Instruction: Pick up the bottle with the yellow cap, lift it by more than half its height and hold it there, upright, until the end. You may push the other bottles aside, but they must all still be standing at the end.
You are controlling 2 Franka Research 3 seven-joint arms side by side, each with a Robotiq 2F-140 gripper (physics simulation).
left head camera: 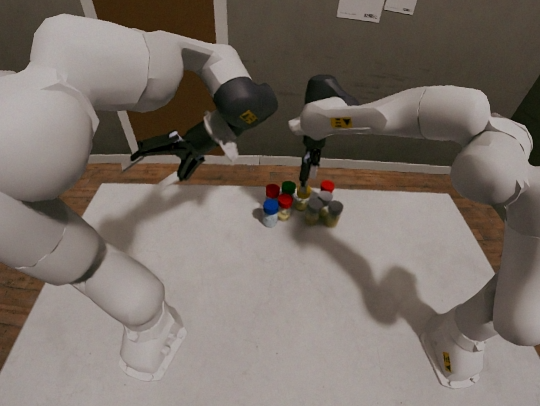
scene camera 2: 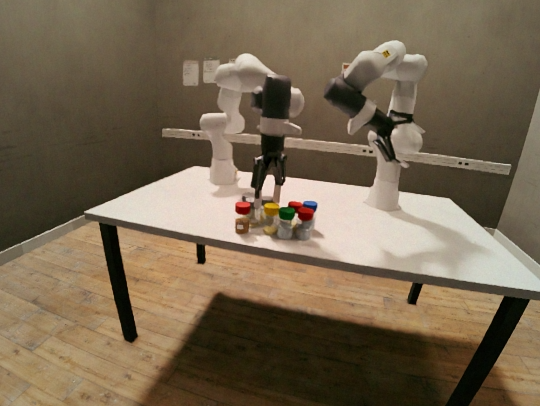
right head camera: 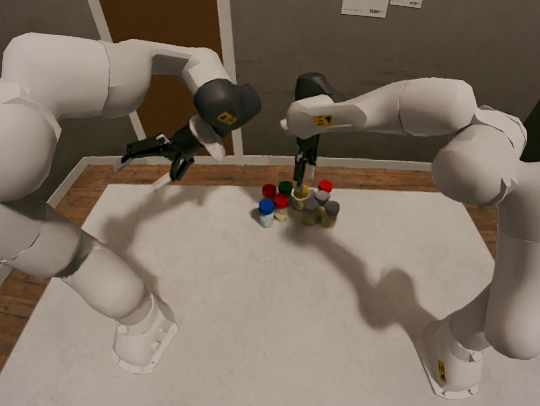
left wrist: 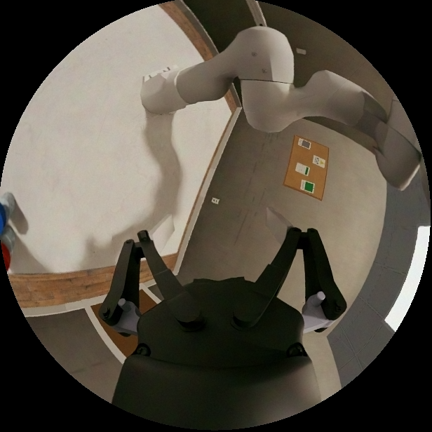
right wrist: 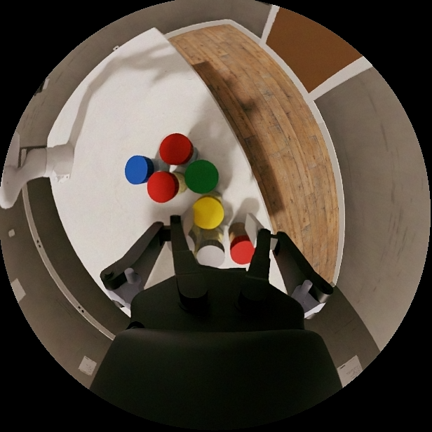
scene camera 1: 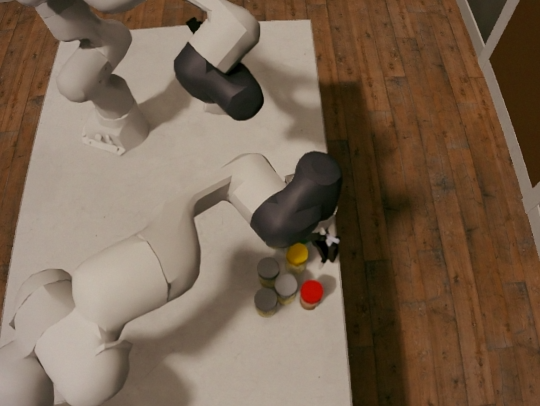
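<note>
The bottle with the yellow cap [left head camera: 301, 204] [right head camera: 298, 204] [scene camera 1: 297, 255] [scene camera 2: 271, 209] [right wrist: 208, 212] stands upright on the table, among the other bottles. My right gripper [left head camera: 306, 184] [right head camera: 304, 181] [scene camera 2: 268, 198] [right wrist: 219, 218] is open and points down, its fingertips low around cap height, close beside the yellow-capped bottle. In the right wrist view the yellow cap shows a little beyond the gap between the fingertips. Whether a finger touches a bottle I cannot tell. My left gripper [left head camera: 146, 171] [right head camera: 140, 173] [left wrist: 219, 219] is open and empty, raised well away from the bottles.
Green-capped [scene camera 2: 286, 214] [right wrist: 201, 176], blue-capped [left head camera: 270, 212] [right wrist: 139, 169], grey-capped [left head camera: 333, 214] [scene camera 1: 266, 300] and red-capped [scene camera 1: 311, 291] [scene camera 2: 243, 208] bottles stand close around. One red cap [right wrist: 242, 249] lies near a right fingertip in the right wrist view. The table edge is close by.
</note>
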